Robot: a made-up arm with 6 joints.
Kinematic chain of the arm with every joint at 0, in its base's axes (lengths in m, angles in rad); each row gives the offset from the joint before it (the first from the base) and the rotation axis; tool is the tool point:
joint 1: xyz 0 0 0.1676 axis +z
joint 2: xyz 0 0.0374 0 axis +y
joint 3: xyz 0 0 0.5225 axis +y
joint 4: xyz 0 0 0.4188 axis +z
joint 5: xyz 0 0 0 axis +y
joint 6: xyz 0 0 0.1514 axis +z
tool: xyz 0 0 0
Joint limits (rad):
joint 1: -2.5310..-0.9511
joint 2: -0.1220..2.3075
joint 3: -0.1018..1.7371
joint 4: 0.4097..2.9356
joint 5: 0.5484..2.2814
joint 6: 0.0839..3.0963
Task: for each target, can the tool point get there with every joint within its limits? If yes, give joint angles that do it. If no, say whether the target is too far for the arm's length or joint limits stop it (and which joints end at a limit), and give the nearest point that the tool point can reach.
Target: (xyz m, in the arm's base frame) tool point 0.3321 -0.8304 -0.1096
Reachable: yes | joints -1.3926 1.7241 0.4718 1.9117 1.6470 2.0469
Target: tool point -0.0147 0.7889 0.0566
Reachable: no: joint limits stop it (at a limit: joint 1, joint 2, joint 3) | nearest point 0.0518 0.1030 -0.3639 | short by 0.807 m
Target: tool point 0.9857 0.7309 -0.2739
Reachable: no: too far | nearest point 0.1801 0.0695 -0.4215 | short by 1.053 m
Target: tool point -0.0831 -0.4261 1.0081
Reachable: yes | joints -2.1944 0.1253 0.7194 1.7251 1.2955 2.0721
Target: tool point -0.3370 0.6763 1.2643
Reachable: no: too far | nearest point -0.1214 0.2813 1.1365 | short by 0.468 m
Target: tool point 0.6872 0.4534 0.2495
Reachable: no: joint limits stop it (at a limit: joint 1, joint 2, joint 3) | nearest point 0.3086 -0.1519 0.6008 | short by 0.796 m
